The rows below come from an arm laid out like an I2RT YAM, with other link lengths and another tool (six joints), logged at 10 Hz.
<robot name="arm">
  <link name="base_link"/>
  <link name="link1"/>
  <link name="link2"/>
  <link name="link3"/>
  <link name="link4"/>
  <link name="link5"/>
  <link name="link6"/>
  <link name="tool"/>
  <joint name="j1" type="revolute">
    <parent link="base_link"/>
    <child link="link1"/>
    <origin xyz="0 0 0.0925" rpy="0 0 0"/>
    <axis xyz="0 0 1"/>
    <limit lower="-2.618" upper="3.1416"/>
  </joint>
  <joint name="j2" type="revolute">
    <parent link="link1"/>
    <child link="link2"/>
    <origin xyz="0.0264 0.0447 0.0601" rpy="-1.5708 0 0"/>
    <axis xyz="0 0 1"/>
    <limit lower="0" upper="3.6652"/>
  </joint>
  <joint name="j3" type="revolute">
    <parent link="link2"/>
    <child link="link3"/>
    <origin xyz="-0.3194 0 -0.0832" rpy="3.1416 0 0"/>
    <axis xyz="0 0 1"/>
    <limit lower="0" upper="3.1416"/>
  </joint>
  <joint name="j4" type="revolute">
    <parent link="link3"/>
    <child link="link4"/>
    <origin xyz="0.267 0.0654 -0.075" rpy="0 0 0"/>
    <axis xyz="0 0 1"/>
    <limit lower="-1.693" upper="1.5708"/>
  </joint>
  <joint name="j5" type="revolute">
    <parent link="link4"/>
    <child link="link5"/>
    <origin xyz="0.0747 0.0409 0.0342" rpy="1.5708 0 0"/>
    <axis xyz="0 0 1"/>
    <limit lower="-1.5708" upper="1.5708"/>
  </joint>
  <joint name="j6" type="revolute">
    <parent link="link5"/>
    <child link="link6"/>
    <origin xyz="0.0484 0 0.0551" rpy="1.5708 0 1.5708"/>
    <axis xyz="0 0 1"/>
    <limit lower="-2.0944" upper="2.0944"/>
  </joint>
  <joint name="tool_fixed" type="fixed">
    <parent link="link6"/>
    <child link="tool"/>
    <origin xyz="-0.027 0.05 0.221" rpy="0 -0.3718 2.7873"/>
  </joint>
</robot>
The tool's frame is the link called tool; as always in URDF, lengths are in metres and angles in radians.
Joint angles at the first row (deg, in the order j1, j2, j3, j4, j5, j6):
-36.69 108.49 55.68 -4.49 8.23 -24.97
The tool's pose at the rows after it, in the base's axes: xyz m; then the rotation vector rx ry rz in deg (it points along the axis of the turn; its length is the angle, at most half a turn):
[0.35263, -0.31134, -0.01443, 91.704, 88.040, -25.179]
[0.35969, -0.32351, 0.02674, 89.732, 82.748, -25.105]
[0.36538, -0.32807, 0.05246, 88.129, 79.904, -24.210]
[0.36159, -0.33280, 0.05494, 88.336, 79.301, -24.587]
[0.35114, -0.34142, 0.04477, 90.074, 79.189, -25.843]
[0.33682, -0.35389, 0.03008, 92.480, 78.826, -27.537]
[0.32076, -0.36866, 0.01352, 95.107, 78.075, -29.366]
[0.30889, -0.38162, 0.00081, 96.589, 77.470, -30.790]
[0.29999, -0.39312, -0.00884, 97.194, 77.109, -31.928]
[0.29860, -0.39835, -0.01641, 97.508, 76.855, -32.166]
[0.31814, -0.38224, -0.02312, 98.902, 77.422, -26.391]
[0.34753, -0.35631, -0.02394, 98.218, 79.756, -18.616]
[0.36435, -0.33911, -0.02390, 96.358, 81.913, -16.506]
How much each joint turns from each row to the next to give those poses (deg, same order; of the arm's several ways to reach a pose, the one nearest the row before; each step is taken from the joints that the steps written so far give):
-0.04 -4.09 0.37 -2.36 1.97 3.54
-0.04 -5.14 0.02 0.02 1.20 0.44
-0.03 -3.12 0.01 0.22 0.00 -0.07
-0.70 -0.33 -0.03 0.00 -0.02 -0.20
-1.55 1.31 0.00 0.13 0.00 0.00
-2.20 2.03 0.00 0.55 0.00 0.00
-2.56 2.45 0.00 1.07 0.00 -0.02
-2.01 2.08 0.00 1.42 0.00 -0.46
-1.60 1.72 0.00 1.55 -0.03 -0.83
-0.57 1.38 0.00 1.35 -0.10 -0.15
0.40 0.59 0.00 0.14 -4.33 1.77
1.35 0.00 0.00 0.02 -5.71 0.63
2.43 0.00 0.00 0.00 -0.63 0.00

